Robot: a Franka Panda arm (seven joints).
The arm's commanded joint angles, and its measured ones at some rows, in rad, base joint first. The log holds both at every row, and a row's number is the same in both.
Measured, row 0:
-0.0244, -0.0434, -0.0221, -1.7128, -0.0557, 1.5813, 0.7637
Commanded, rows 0 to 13:
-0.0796, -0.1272, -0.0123, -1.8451, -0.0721, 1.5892, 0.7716
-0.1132, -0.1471, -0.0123, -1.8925, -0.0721, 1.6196, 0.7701
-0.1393, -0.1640, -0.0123, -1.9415, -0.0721, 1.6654, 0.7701
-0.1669, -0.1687, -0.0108, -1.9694, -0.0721, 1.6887, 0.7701
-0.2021, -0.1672, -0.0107, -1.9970, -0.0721, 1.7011, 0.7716
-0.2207, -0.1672, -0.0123, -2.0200, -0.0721, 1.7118, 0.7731
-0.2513, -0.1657, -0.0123, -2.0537, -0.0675, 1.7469, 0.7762
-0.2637, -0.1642, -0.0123, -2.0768, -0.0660, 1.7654, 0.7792
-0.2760, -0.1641, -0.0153, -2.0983, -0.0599, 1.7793, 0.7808
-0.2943, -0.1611, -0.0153, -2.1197, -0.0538, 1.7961, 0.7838
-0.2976, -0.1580, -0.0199, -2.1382, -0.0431, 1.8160, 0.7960
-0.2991, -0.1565, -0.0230, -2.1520, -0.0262, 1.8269, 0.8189
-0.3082, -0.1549, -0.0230, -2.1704, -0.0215, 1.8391, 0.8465
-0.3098, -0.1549, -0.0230, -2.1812, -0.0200, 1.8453, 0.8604
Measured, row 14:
-0.2946, -0.1376, -0.0311, -2.1319, -0.0380, 1.8078, 0.7990
